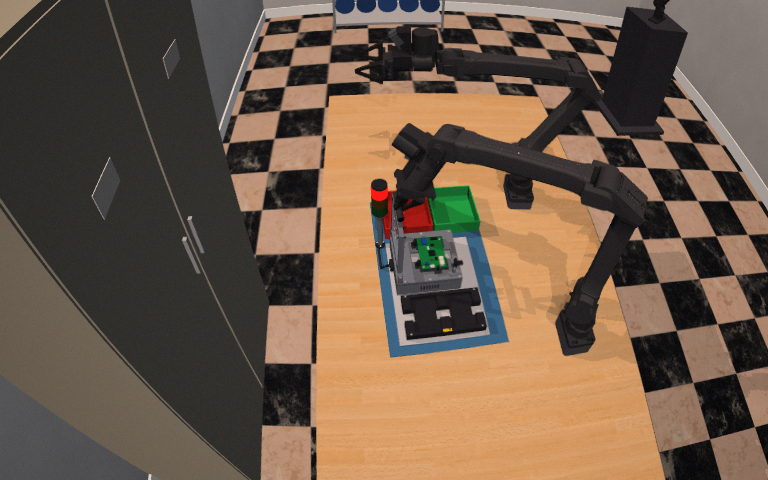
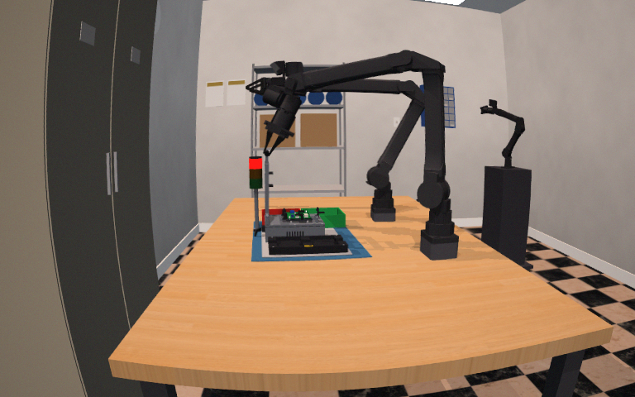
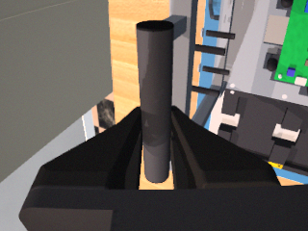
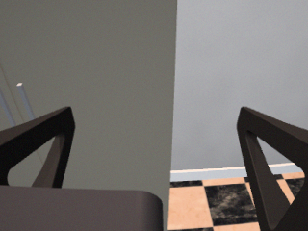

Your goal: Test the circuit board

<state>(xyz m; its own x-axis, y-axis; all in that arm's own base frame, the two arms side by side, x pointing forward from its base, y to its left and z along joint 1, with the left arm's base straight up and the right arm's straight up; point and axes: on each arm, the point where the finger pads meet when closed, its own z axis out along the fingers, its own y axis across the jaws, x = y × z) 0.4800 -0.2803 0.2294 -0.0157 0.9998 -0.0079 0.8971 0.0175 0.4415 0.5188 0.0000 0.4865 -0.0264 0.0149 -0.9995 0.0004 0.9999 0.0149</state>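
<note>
The green circuit board is 20 cm below my left hand and 10 cm behind it. The rest, counted from my left hand: clear lid 9 cm below; hook 19 cm below, 16 cm behind, 6 cm to the left; red bin 26 cm below, 20 cm to the right, 6 cm behind.
</note>
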